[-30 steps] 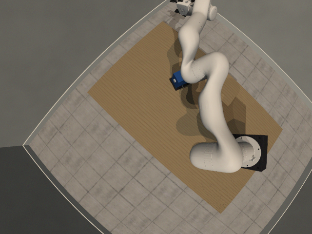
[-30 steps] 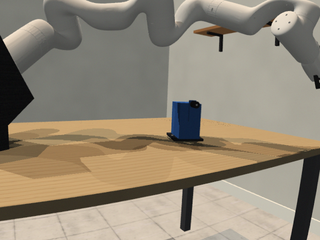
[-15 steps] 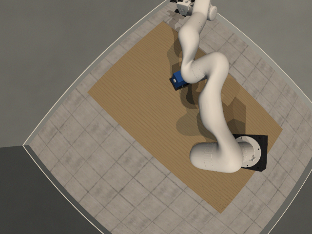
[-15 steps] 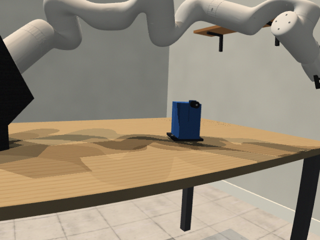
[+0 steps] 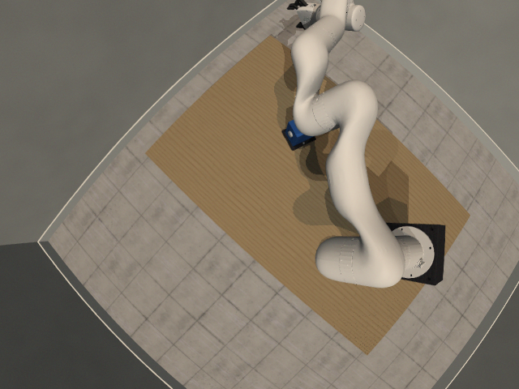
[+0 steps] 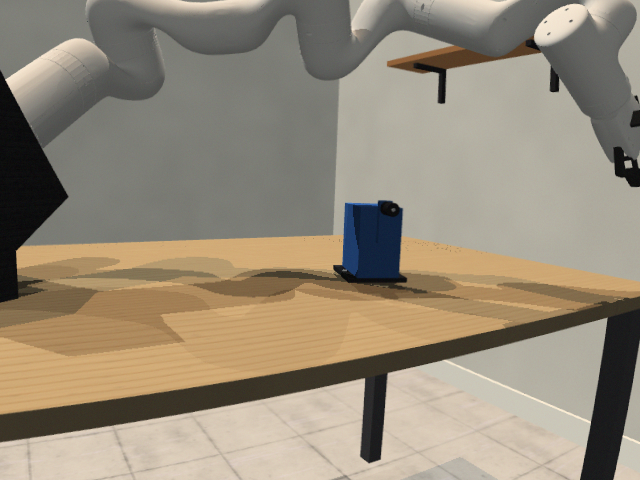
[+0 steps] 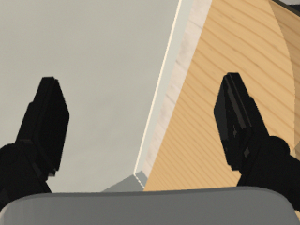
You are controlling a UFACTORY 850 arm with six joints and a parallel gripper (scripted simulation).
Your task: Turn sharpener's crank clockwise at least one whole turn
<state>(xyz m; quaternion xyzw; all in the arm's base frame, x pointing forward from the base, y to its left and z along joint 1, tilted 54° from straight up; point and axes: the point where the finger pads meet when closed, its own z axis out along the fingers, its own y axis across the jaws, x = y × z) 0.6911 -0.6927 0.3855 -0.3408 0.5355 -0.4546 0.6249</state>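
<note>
Right now the black crank knob is 40 cm behind my hand, 19 cm to the left of it and 11 cm below it.
</note>
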